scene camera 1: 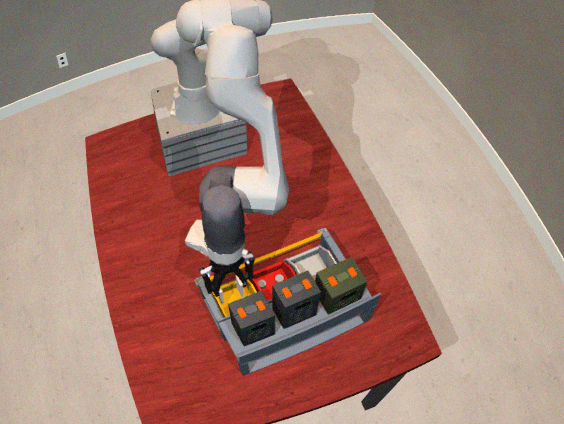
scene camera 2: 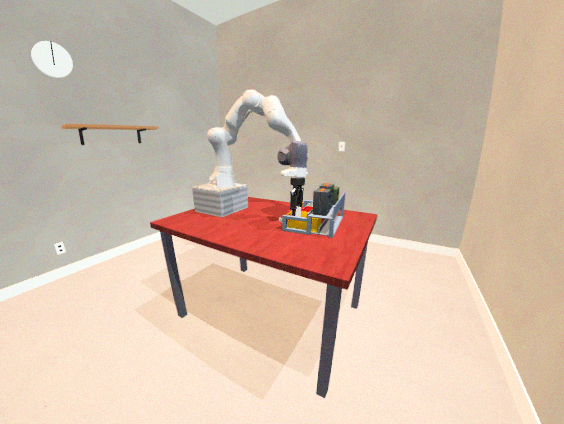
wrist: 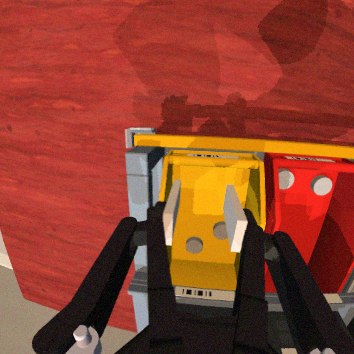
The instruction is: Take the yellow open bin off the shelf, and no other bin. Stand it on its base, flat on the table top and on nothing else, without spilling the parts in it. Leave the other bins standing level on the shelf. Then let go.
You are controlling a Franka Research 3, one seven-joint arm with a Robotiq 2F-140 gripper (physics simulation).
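Note:
The yellow open bin (scene camera 1: 229, 304) (scene camera 2: 298, 224) (wrist: 200, 200) stands in the end bay of the grey shelf (scene camera 1: 310, 327) (wrist: 137, 195), behind its yellow front rail (wrist: 210, 141). Two round grey parts (wrist: 194, 245) (wrist: 220, 230) lie on its floor. My gripper (scene camera 1: 230, 291) (scene camera 2: 298, 211) (wrist: 202, 194) points down over the bin, partly open and empty. Its pale pads are both between the bin's side walls in the wrist view, apart from them. How deep the tips reach is hard to tell. The red bin (scene camera 1: 274, 277) (wrist: 300, 220) and the light grey bin (scene camera 1: 315, 261) stand beside it in the same row.
Two dark grey cases (scene camera 1: 252, 320) (scene camera 1: 296, 300) and a green case (scene camera 1: 341, 286) stand on the shelf behind the bins. The nearest dark case is close behind the yellow bin. The red table top (scene camera 1: 160, 280) (scene camera 2: 250, 240) extends around the shelf.

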